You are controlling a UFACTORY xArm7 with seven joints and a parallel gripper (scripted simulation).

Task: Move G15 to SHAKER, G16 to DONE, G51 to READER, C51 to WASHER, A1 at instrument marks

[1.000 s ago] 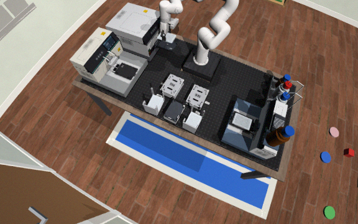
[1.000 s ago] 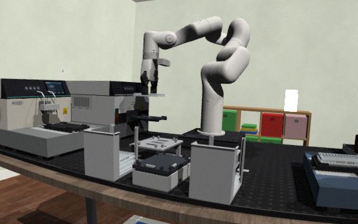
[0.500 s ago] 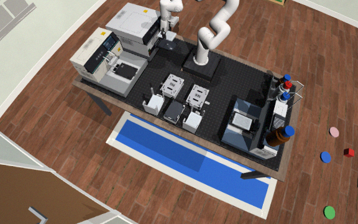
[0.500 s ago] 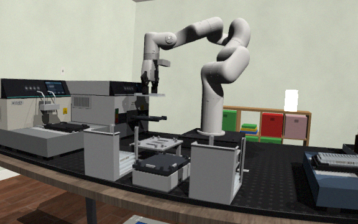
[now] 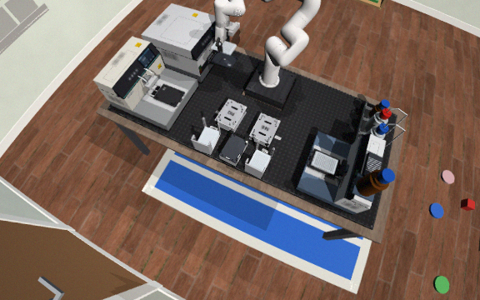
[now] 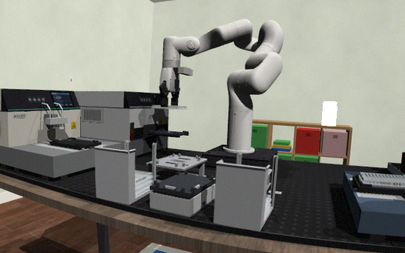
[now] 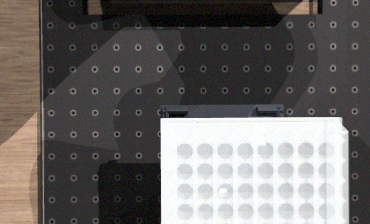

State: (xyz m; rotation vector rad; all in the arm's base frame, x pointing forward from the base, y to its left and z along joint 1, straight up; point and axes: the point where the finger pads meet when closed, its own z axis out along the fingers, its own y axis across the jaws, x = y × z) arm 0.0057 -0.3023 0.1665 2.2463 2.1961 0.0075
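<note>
Now: the reader's dark tray 12 cm below my hand. From my hand the other things lie so: washer (43 cm to the right, 36 cm ahead, 12 cm below); washer nest (37 cm ahead, 19 cm to the right, 14 cm below); DONE label (42 cm ahead, 22 cm below, 13 cm to the left).
</note>
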